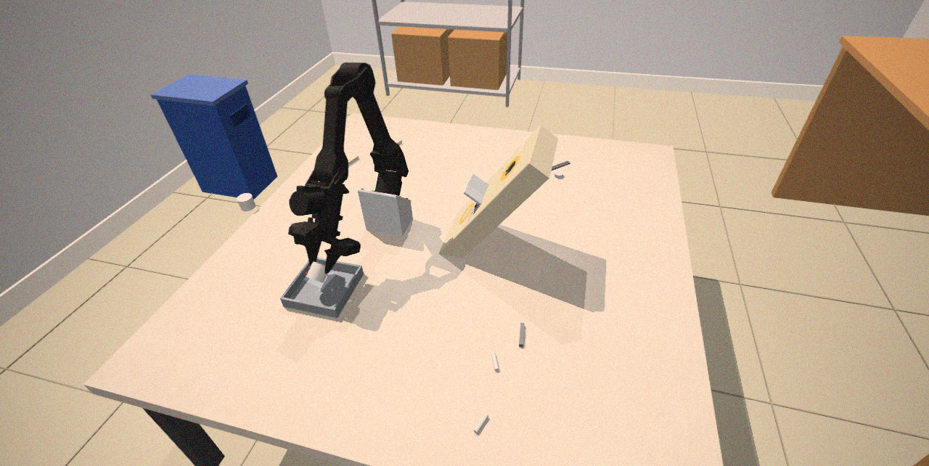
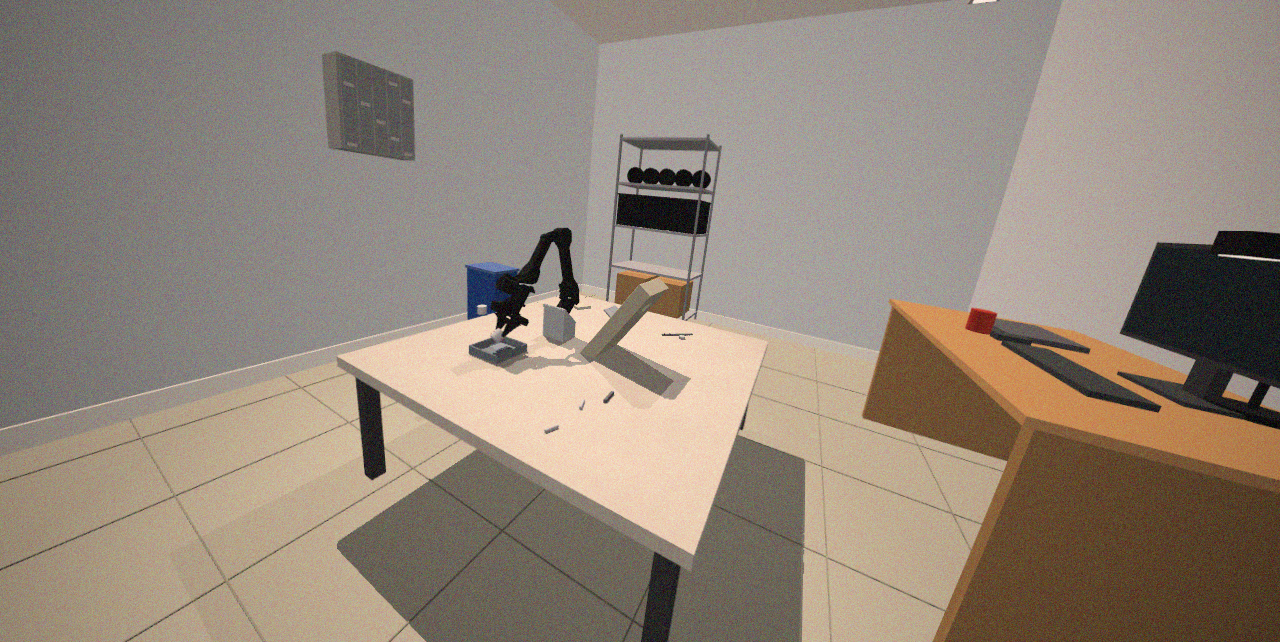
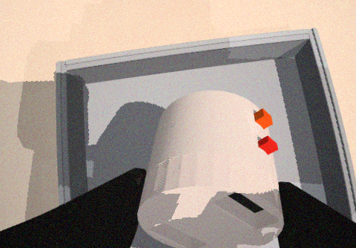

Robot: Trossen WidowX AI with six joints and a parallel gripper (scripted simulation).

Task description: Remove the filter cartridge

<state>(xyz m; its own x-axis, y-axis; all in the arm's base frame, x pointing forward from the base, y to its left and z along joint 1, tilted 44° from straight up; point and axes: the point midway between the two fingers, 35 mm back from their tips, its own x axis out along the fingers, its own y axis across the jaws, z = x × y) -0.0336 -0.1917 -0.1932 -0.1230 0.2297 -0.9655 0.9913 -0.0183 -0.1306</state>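
My gripper tip is now 6 cm above the grey tray. Also, from my gripper tip: round white filter cartridge (right at my gripper tip); beige service panel (36 cm ahead, 33 cm to the left, 10 cm above).
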